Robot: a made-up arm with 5 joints.
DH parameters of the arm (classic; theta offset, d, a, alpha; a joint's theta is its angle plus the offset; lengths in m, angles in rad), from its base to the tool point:
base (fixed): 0 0.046 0 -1.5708
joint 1: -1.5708 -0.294 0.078 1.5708
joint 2: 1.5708 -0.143 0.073 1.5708
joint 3: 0 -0.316 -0.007 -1.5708
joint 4: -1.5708 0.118 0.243 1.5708
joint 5: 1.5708 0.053 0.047 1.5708
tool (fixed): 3.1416 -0.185 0 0
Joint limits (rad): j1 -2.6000..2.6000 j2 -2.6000..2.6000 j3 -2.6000..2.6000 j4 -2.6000..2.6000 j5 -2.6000..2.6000
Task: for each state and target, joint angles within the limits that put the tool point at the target. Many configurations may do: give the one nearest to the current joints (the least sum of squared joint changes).
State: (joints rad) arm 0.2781 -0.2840 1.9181 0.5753 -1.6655
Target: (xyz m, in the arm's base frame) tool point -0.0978 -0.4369 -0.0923
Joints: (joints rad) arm 0.3449 -0.6033 1.7104 1.0494 -1.6589
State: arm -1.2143 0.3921 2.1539 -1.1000 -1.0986
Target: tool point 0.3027 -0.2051 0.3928
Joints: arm -1.2971 -0.2456 2.4941 -0.8725 -0.5146
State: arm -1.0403 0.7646 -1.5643 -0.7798 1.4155
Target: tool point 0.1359 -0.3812 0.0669
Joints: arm -1.4674 0.5550 -1.5418 -0.4465 1.1594
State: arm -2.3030 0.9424 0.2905 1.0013 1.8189
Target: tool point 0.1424 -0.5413 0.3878
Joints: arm -2.2557 1.4252 0.1246 1.7098 2.0554
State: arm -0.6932 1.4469 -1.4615 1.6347 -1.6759
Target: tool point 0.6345 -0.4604 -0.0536
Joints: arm -0.5928 1.0475 -1.5155 1.9580 -1.9588
